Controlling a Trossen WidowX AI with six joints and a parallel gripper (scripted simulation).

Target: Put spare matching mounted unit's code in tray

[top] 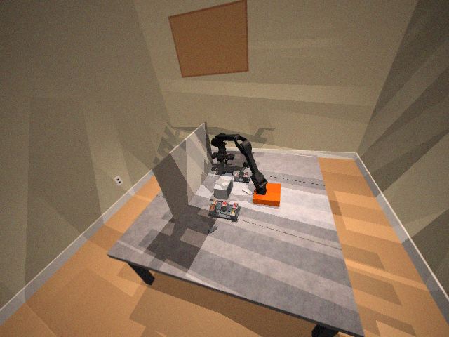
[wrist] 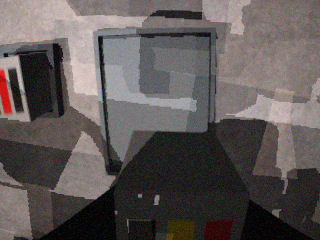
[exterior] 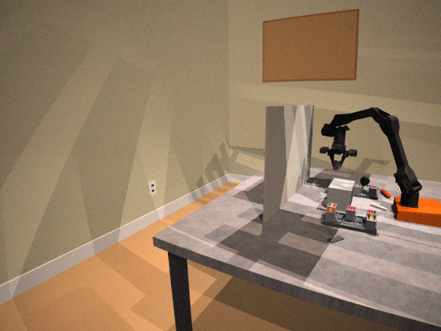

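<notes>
My gripper tip is 12 cm above the grey tray and 1 cm past it. Also, from my gripper tip: grey mounted unit: 20 cm to the left, 8 cm below, 6 cm behind; small rack: 16 cm behind, 12 cm below, 2 cm to the left; tall grey panel: 20 cm to the left, 18 cm ahead, 10 cm above.
</notes>
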